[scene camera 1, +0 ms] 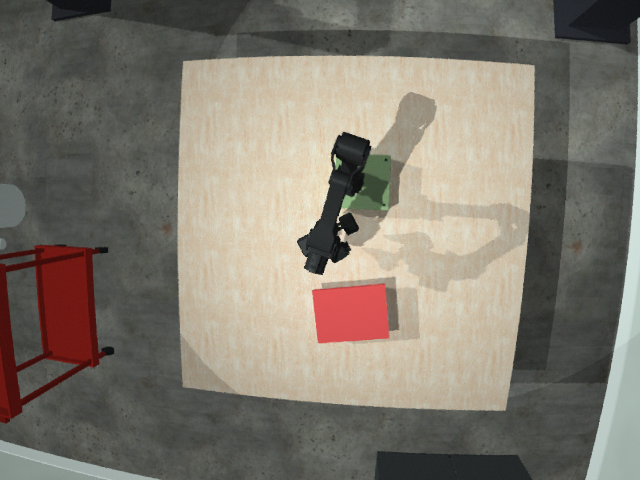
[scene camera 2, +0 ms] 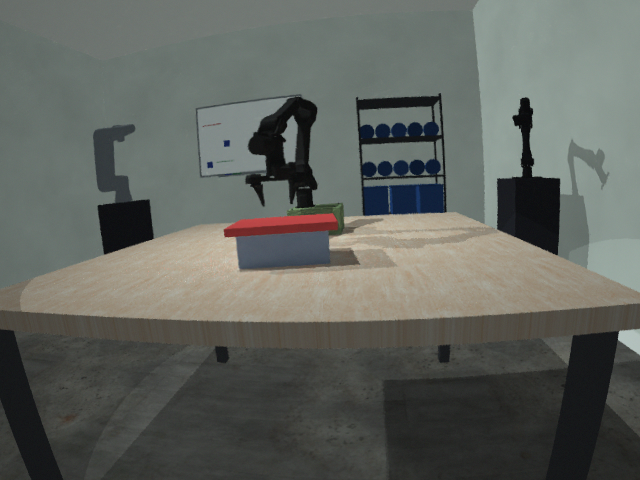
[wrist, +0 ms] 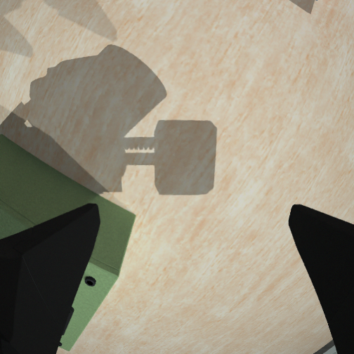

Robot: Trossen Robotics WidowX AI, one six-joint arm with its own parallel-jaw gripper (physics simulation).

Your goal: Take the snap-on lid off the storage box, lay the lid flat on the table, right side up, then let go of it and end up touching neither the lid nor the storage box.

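Observation:
The storage box point(scene camera 2: 283, 249) is blue-grey and stands upright on the table in scene camera 2. Its red lid point(scene camera 1: 351, 312) point(scene camera 2: 281, 225) sits on top, right side up, and overhangs the box walls. From above, the lid hides the box. My gripper point(scene camera 1: 321, 248) point(scene camera 2: 277, 204) point(wrist: 198, 215) is open and empty, its fingers pointing down and spread wide. It hangs above the table, between the arm's base and the box, apart from the lid. Neither lid nor box can be made out in the wrist view.
A green open-topped block point(scene camera 1: 381, 178) point(scene camera 2: 338, 217) point(wrist: 107, 240) with dark screws stands at the arm's base, behind the storage box in scene camera 2. The wooden table point(scene camera 1: 248, 310) point(scene camera 2: 413, 289) point(wrist: 260, 150) carries arm shadows. A red frame point(scene camera 1: 67, 304) stands off the table's left side.

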